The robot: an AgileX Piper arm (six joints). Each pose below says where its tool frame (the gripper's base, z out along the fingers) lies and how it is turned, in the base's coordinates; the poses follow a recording.
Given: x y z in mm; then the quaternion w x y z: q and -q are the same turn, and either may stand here.
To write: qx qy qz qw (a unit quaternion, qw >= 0); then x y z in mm. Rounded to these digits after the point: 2 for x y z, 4 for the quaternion.
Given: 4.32, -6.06, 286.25, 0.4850, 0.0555, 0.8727, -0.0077
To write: 0.0555, 0.8727, -0.0077, 0.4850, 4.32, -6.06, 286.25
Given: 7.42, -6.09, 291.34, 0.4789, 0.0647, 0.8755, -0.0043
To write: 0.0647, 0.8755, -0.0043, 0.4789, 7.42, -6.09, 291.34
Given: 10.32, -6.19, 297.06, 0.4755, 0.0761, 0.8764, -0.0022
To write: 0.0761, 0.8764, -0.0022, 0.4755, 10.32, -6.19, 297.06
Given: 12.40, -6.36, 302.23, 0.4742, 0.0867, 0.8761, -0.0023
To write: 0.0867, 0.8761, -0.0023, 0.4742, 12.40, -6.36, 302.23
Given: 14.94, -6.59, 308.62, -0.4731, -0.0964, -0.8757, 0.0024
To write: 0.0964, 0.8757, -0.0024, 0.4731, 14.94, -6.59, 308.62
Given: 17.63, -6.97, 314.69, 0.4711, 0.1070, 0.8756, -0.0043
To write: 0.1070, 0.8756, -0.0043, 0.4711, 17.63, -6.97, 314.69
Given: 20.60, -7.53, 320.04, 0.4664, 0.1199, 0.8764, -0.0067
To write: 0.1199, 0.8764, -0.0067, 0.4664, 20.60, -7.53, 320.04
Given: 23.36, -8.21, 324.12, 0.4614, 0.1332, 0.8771, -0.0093
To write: 0.1332, 0.8771, -0.0093, 0.4614, 23.36, -8.21, 324.12
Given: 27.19, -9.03, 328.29, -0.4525, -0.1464, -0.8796, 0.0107
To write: 0.1464, 0.8796, -0.0107, 0.4525, 27.19, -9.03, 328.29
